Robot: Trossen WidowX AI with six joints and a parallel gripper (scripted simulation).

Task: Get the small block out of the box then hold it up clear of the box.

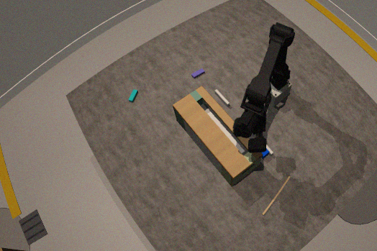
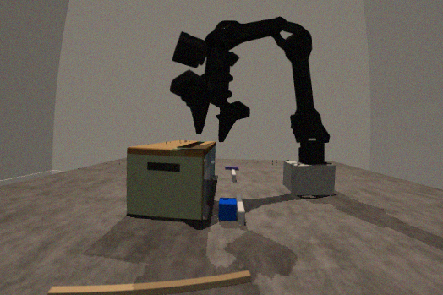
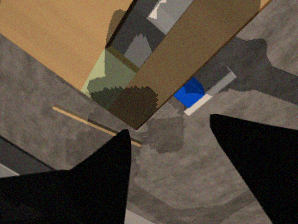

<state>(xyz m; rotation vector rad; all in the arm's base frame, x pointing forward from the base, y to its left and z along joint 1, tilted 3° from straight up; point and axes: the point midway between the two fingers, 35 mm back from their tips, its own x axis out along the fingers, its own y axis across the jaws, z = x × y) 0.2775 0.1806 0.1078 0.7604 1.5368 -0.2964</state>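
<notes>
Now: the blue block 4 cm behind my gripper tip, 1 cm to the left of it and 13 cm below it. Also, from my gripper tip: box 5 cm ahead, 15 cm to the right, 9 cm below; then wooden stick 2 cm ahead, 20 cm to the left, 15 cm below; then purple piece 4 cm behind, 48 cm to the right, 15 cm below.
</notes>
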